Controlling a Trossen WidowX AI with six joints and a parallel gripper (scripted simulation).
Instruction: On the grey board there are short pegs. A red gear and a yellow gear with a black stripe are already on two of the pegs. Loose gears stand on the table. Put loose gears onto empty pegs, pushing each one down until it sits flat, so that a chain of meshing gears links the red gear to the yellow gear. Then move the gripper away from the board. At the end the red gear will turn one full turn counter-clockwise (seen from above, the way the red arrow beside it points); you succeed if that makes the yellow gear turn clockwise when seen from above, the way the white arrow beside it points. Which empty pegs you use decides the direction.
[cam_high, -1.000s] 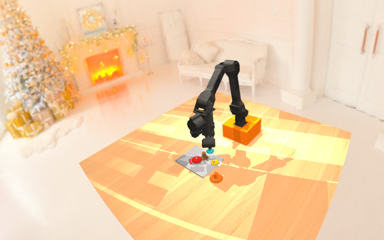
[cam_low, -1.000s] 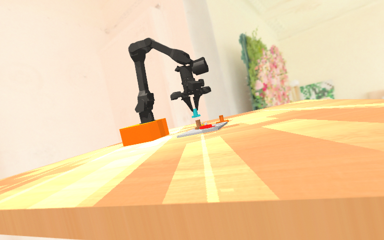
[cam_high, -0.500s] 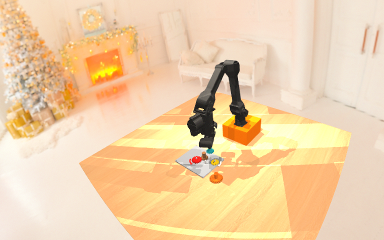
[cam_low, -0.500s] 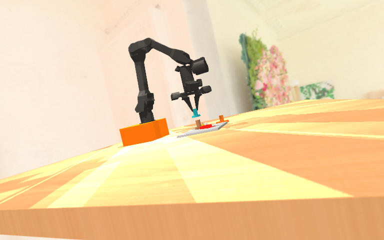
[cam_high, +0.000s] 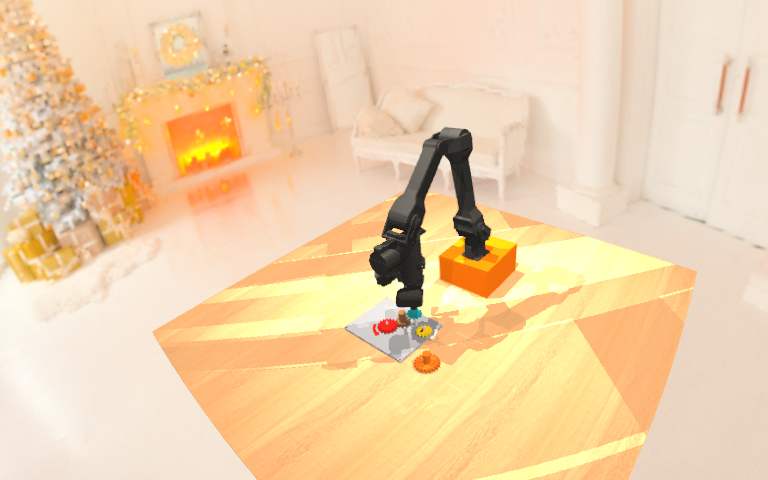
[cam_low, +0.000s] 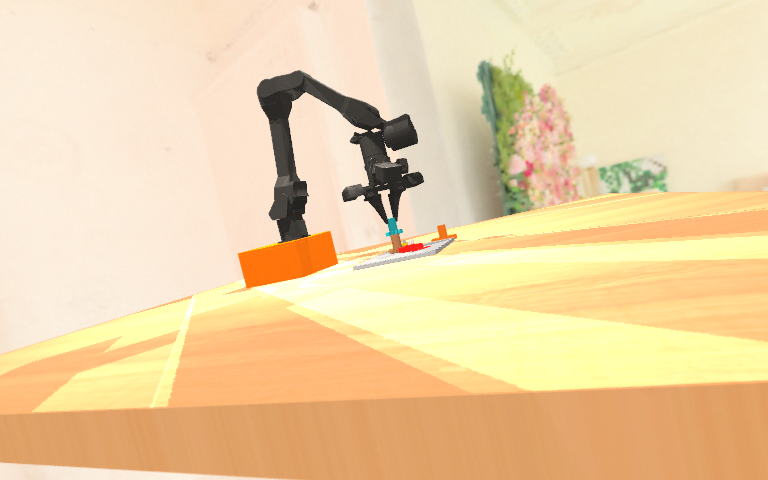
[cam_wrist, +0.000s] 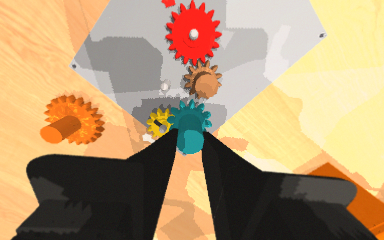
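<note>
Now: gripper tip 1 cm short of the small brown gear, 3 cm to the left of it and 5 cm above it. Also, from my gripper tip: teal gear: 1 cm below; red gear: 5 cm ahead, 5 cm to the right, 6 cm below; yellow gear: 1 cm ahead, 4 cm to the left, 6 cm below.
</note>
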